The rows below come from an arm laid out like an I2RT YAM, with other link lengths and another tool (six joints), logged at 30 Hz.
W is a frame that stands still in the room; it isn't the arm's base.
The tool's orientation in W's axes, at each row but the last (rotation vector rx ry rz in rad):
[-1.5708 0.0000 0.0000]
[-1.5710 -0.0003 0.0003]
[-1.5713 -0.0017 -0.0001]
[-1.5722 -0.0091 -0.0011]
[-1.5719 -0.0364 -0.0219]
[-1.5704 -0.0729 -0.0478]
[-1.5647 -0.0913 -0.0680]
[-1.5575 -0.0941 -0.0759]
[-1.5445 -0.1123 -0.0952]
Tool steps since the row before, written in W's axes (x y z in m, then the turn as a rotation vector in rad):
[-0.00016 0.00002 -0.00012 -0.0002 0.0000 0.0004]
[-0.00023 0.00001 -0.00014 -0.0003 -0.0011 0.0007]
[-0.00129 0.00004 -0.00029 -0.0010 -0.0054 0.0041]
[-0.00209 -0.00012 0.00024 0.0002 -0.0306 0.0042]
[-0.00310 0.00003 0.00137 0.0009 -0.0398 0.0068]
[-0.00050 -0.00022 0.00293 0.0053 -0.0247 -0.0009]
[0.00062 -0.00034 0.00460 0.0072 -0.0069 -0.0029]
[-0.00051 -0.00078 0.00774 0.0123 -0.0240 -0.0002]
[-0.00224 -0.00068 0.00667 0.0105 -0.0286 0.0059]
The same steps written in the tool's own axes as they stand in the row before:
[-0.00016 0.00012 0.00002 -0.0002 -0.0004 0.0000]
[-0.00023 0.00014 0.00001 -0.0003 -0.0007 -0.0011]
[-0.00129 0.00029 0.00004 -0.0010 -0.0041 -0.0054]
[-0.00209 -0.00025 -0.00011 0.0001 -0.0042 -0.0306]
[-0.00305 -0.00148 0.00006 0.0008 -0.0067 -0.0398]
[-0.00028 -0.00296 -0.00022 0.0048 0.0013 -0.0248]
[0.00108 -0.00452 -0.00033 0.0068 0.0036 -0.0070]
[0.00032 -0.00776 -0.00069 0.0119 0.0012 -0.0241]
[-0.00134 -0.00692 -0.00050 0.0109 -0.0052 -0.0286]

